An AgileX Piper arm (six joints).
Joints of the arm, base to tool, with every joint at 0 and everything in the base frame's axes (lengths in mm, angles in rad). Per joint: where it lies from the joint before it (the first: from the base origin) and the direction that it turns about. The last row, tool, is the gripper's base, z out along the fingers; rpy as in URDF.
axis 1: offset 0 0 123 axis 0 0 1
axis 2: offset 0 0 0 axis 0 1 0
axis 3: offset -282.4 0 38.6 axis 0 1 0
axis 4: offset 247.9 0 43.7 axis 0.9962 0 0.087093
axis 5: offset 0 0 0 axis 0 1 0
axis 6: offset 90.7 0 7.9 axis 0.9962 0 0.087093
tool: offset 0 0 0 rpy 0 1.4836 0
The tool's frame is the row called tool.
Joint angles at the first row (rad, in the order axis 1, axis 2, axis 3, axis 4, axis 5, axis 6):
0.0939 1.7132 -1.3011 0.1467 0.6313 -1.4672
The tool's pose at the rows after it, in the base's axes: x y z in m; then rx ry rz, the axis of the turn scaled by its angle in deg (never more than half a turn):
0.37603 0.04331 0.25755 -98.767 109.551 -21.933
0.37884 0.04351 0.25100 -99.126 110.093 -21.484
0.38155 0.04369 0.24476 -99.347 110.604 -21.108
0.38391 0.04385 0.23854 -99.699 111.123 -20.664
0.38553 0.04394 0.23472 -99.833 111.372 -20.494
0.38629 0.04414 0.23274 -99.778 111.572 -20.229
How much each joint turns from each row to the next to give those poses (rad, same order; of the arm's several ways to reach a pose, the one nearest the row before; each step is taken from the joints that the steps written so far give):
0.0000 0.0177 0.0001 0.0009 -0.0054 0.0009
0.0000 0.0181 -0.0001 0.0000 -0.0059 0.0000
0.0001 0.0172 0.0000 0.0000 -0.0074 0.0011
-0.0001 0.0168 0.0000 0.0000 -0.0050 -0.0001
0.0000 0.0105 0.0000 0.0000 -0.0055 0.0000
0.0000 0.0055 0.0000 0.0029 -0.0021 0.0000

